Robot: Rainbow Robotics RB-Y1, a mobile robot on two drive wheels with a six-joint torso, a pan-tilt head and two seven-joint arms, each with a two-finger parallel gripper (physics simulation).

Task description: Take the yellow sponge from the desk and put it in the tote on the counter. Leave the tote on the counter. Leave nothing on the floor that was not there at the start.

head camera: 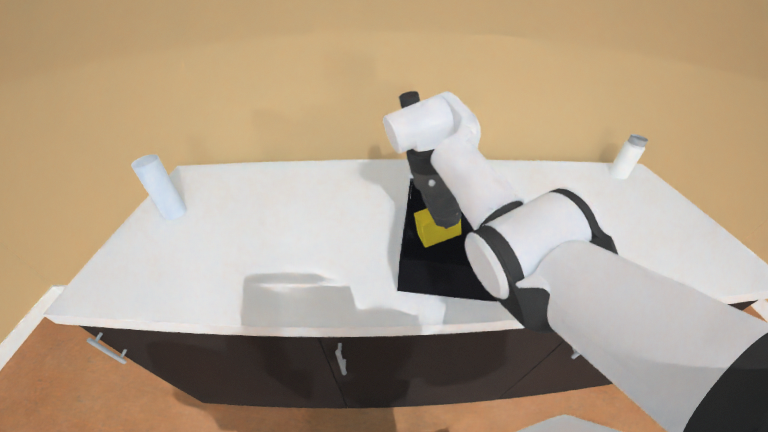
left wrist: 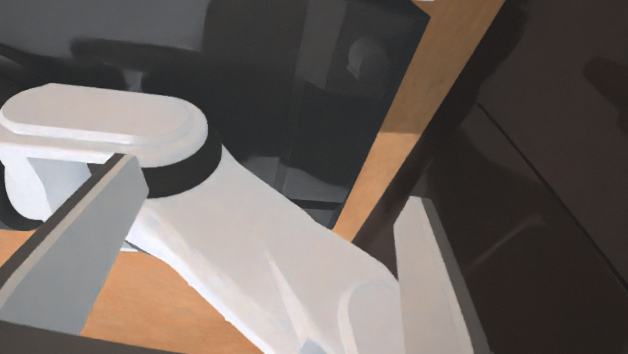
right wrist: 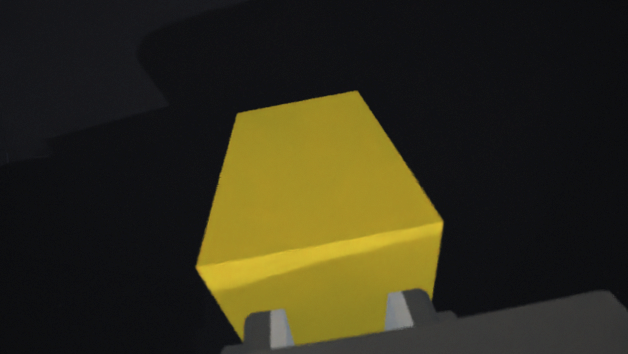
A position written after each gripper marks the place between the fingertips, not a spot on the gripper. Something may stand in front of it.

Note:
In view: the left gripper point(left wrist: 273, 192), the right gripper point(head camera: 444, 226), a black tote point(head camera: 443, 269), a white bottle point(head camera: 631, 151) and a yellow sponge point(head camera: 429, 233).
The black tote is seen too in the right wrist view point(right wrist: 122, 122). The yellow sponge is seen too in the right wrist view point(right wrist: 315, 212). The left wrist view misses the black tote: it is out of frame. The left wrist view does not show the white bottle: it is out of frame.

